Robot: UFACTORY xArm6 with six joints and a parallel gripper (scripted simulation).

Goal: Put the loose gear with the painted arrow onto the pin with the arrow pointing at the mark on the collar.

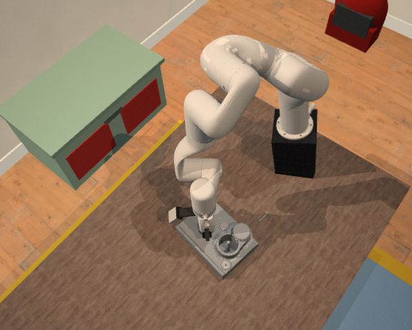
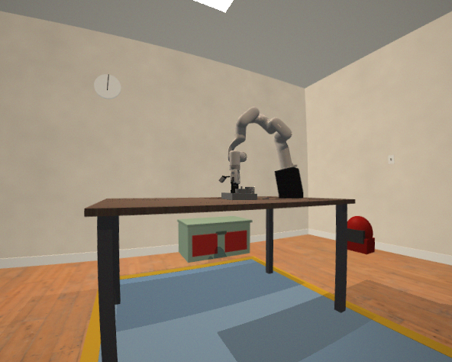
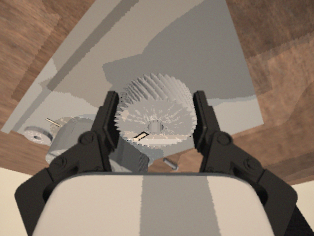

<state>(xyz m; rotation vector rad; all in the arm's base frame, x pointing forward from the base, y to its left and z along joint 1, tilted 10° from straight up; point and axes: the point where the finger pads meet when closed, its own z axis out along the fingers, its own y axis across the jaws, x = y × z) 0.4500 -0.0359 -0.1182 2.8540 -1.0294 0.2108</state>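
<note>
My gripper is now right at the grey gear. The rest, counted from my hand: bolt 19 cm behind, 12 cm to the left, 5 cm below; disc 5 cm behind, 4 cm to the left, 1 cm below.
</note>
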